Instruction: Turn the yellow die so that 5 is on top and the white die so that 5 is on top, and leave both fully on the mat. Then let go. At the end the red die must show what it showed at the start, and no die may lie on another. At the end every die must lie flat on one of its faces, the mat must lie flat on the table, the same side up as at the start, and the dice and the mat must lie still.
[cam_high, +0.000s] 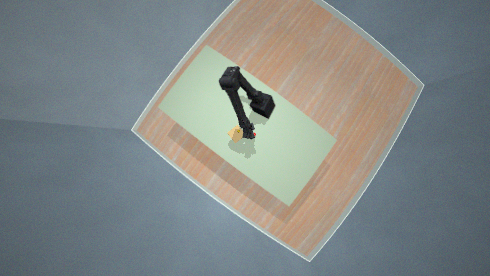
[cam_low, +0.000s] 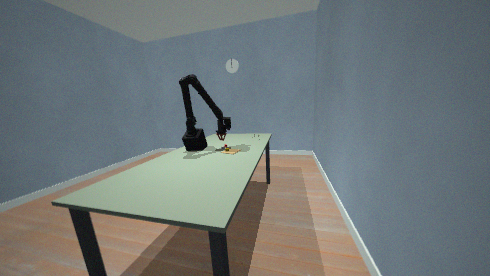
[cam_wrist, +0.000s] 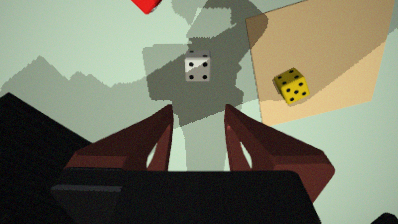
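My gripper is now 80 mm above the white die. From my hand the other things lie so: tan mat (110 mm ahead, 90 mm below, 80 mm to the right); red die (80 mm to the left, 80 mm below, 10 mm ahead); yellow die (80 mm below, 70 mm to the right, 70 mm ahead).
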